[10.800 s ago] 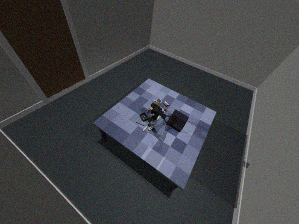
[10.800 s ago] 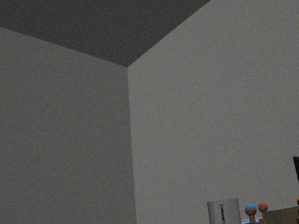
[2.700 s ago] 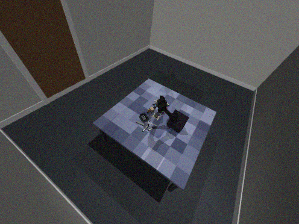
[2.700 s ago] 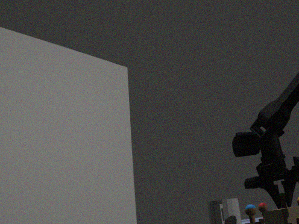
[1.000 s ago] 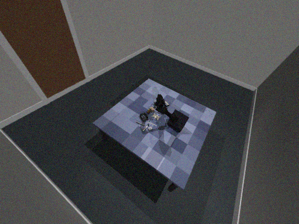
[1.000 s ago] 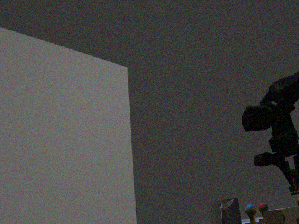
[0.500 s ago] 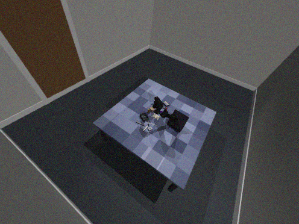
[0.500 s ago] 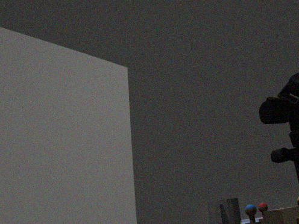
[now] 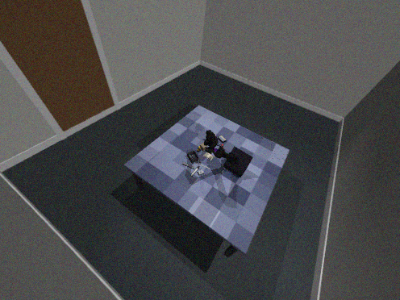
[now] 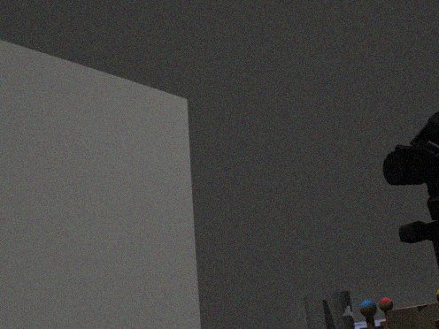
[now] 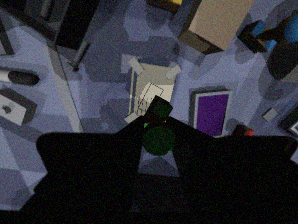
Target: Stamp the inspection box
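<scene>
Right now my gripper tip is 90 mm above the card. The rest, counted from my gripper tip: ink pad 20 mm behind, 110 mm to the right, 80 mm below; then tan box 110 mm ahead, 60 mm to the right, 60 mm below; then green-knobbed stamp right at my gripper tip.
</scene>
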